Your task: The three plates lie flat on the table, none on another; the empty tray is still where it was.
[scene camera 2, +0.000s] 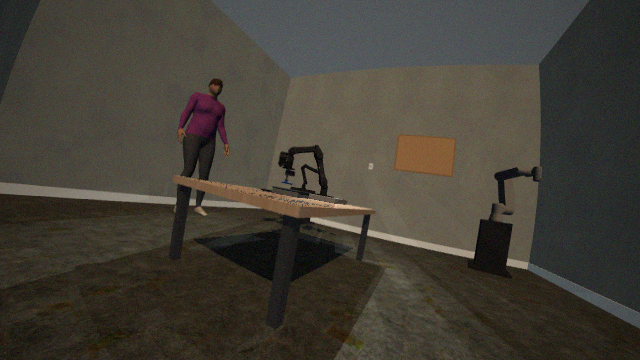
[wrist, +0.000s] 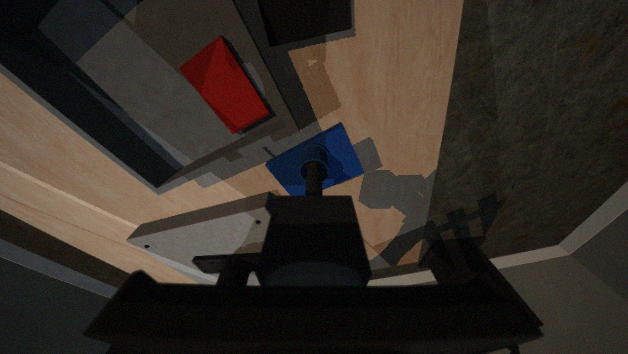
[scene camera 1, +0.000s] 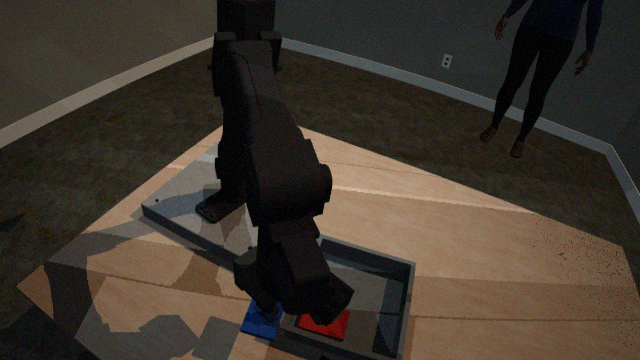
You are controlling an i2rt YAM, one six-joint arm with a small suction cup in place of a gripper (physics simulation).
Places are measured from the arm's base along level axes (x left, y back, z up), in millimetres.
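Pixels of known places: hand, its tool point: (scene camera 2: 285, 183) (wrist: 314, 151) (scene camera 1: 270, 320); arm's base, origin of its link: (scene camera 2: 322, 195) (wrist: 239, 261) (scene camera 1: 234, 196).
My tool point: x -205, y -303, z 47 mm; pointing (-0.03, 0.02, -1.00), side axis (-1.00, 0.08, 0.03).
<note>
For each thing: its top centre in the pictures, then the offset to it from my tool point. "spot": a spot on its surface instead.
- blue plate, centre of its top: (wrist: 315, 170) (scene camera 1: 264, 312) dx +0, dy +14, dz +12 mm
- red plate, centre of its top: (wrist: 227, 92) (scene camera 1: 324, 318) dx +102, dy -52, dz -78 mm
- grey tray, centre of its top: (wrist: 141, 83) (scene camera 1: 355, 292) (scene camera 2: 291, 189) dx +169, dy -74, dz -40 mm
- black plate, a spot on its surface: (wrist: 310, 20) spot: dx -8, dy -110, dz -80 mm
My gripper, a suction cup (scene camera 1: 271, 314) (scene camera 2: 288, 176) (wrist: 314, 167), is shut on a blue plate (scene camera 1: 259, 322) (scene camera 2: 287, 182) (wrist: 345, 150). The plate hangs roughly level above the table, beside the tray's near-left corner in scene camera 1. A red plate (scene camera 1: 332, 330) (wrist: 225, 90) lies inside the grey tray (scene camera 1: 370, 259) (wrist: 90, 120). A black plate (wrist: 310, 20) lies on the table outside the tray, partly cut off by the top edge of the wrist view. The arm hides part of the tray in scene camera 1.
The arm's grey base slab (scene camera 1: 167, 207) (wrist: 210, 240) stands on the wooden table (scene camera 1: 475, 235) (scene camera 2: 240, 195) close to the tray. One person (scene camera 1: 555, 30) (scene camera 2: 202, 117) shows in each scene view, away from the table. Another arm stands on a dark pedestal (scene camera 2: 492, 245).
</note>
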